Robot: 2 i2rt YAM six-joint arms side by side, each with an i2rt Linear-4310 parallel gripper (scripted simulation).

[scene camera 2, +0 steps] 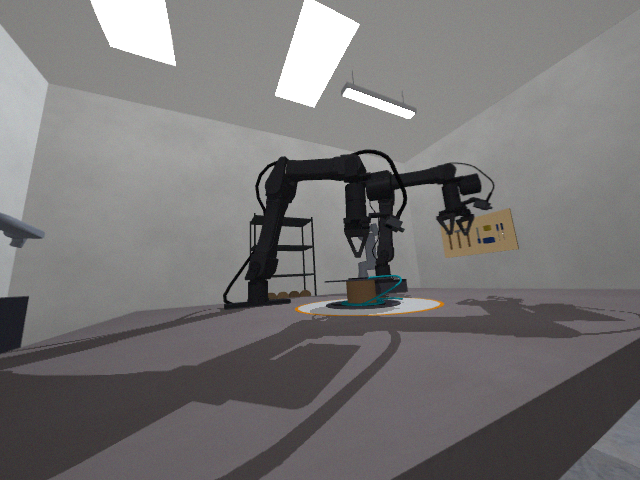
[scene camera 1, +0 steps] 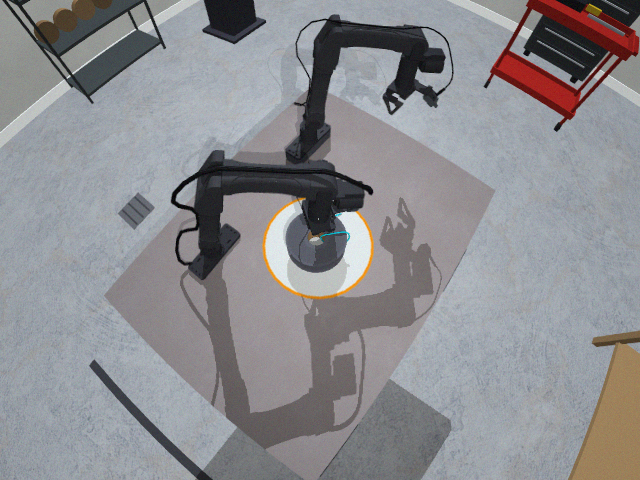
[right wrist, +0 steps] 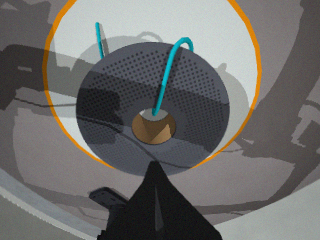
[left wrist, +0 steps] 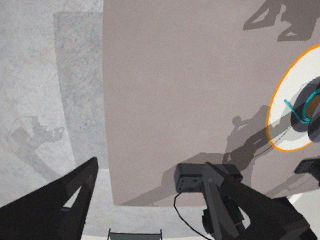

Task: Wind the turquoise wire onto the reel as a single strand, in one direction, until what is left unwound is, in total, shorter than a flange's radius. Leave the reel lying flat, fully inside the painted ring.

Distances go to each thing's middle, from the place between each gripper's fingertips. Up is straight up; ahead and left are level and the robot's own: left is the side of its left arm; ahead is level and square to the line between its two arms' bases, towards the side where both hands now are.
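Labels:
My right hand (scene camera 2: 357, 257) is 100 mm above the reel (scene camera 1: 298, 235). As for my left hand (scene camera 1: 397, 106), it is 500 mm to the left of the reel, 190 mm above it and 20 mm short of it.

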